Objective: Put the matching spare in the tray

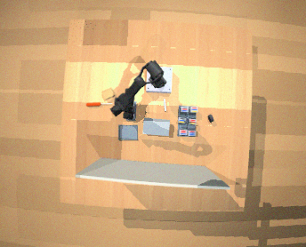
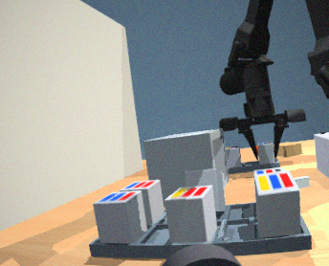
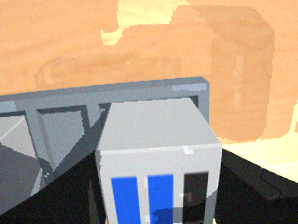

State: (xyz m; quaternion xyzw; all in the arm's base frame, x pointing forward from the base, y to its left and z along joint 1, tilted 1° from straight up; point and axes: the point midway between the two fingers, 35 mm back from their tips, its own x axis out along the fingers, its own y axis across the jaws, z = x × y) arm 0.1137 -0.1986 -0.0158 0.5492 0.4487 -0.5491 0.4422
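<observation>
Right now my gripper tip is 180 mm short of the grey tray, 40 mm to the left of it and 10 mm above it. Also, from my gripper tip: rack 350 mm to the left, 150 mm ahead, 10 mm below; then tan block 140 mm to the right, 90 mm behind; then grey mounted unit 160 mm ahead, 150 mm to the left, 30 mm above.
</observation>
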